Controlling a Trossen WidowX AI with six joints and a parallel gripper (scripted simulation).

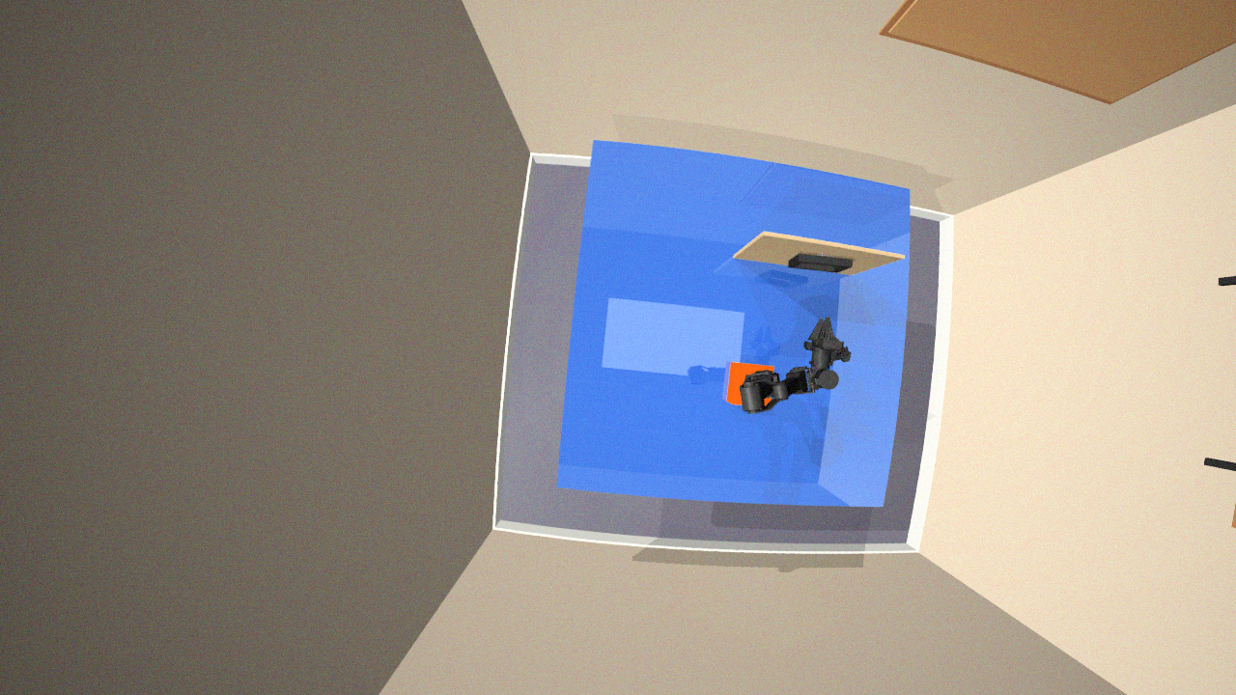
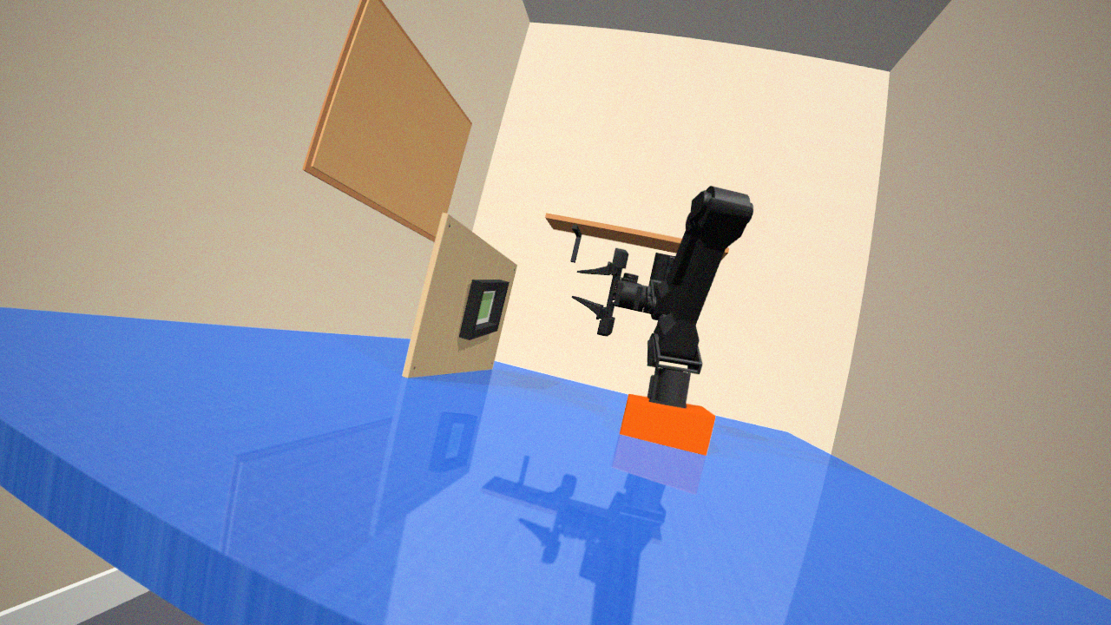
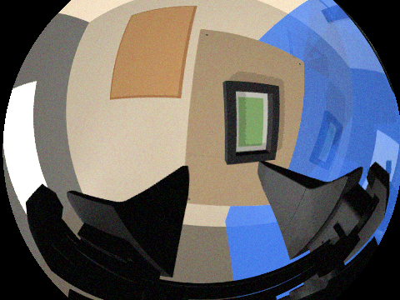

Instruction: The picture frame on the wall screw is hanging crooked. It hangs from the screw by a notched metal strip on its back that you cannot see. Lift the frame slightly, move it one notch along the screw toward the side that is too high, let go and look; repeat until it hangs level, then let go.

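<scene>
Now: gripper tip 20 cm short of the picture frame and 9 cm above it. The rest, counted from my gripper tip: tan wall panel: 21 cm ahead, 2 cm to the left, 10 cm below.
</scene>
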